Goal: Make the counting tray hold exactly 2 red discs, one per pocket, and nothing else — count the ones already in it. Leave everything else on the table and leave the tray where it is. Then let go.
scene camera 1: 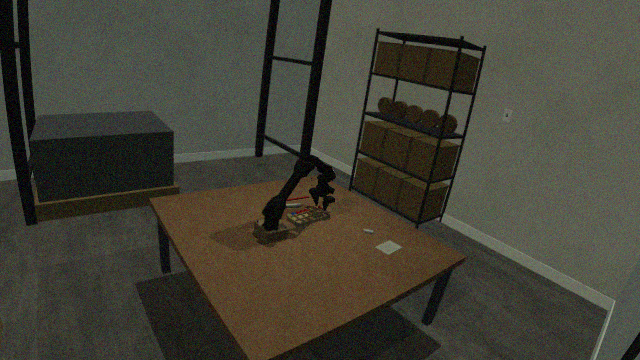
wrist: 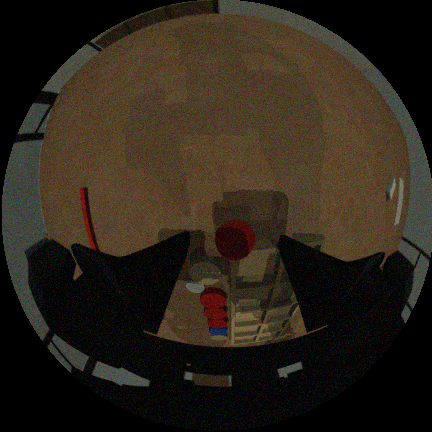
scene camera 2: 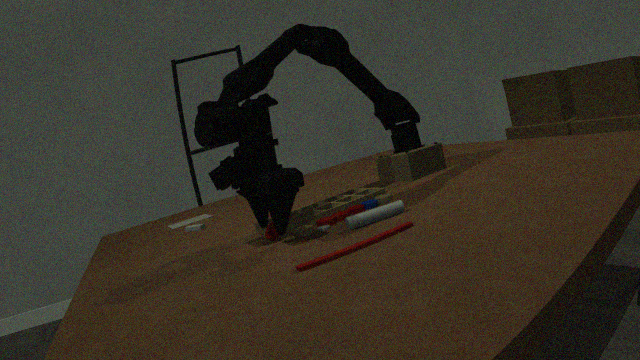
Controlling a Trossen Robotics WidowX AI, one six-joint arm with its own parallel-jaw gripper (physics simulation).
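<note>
My gripper (scene camera 1: 320,206) (scene camera 2: 272,230) (wrist: 234,238) is open, its fingertips on either side of a red disc (scene camera 2: 270,232) (wrist: 235,241) without holding it. This disc is at the corner of the counting tray (scene camera 1: 307,220) (wrist: 232,312); it looks tilted in scene camera 2, but its exact contact with the tray is unclear. Several tray pockets show no disc in the wrist view; shadow and the fingers hide others. Beside the tray's long wall, three more red discs (wrist: 213,298) (scene camera 2: 340,215) stand in a row with a blue disc (scene camera 2: 370,204) (wrist: 218,331).
A wooden disc (wrist: 205,271) and a small white disc (wrist: 195,287) lie beside the tray. A white cylinder (scene camera 2: 375,215) and a long red rod (scene camera 2: 355,247) (wrist: 87,217) lie farther out. A white square (scene camera 1: 388,247) and a small white block (scene camera 1: 368,231) lie across the table.
</note>
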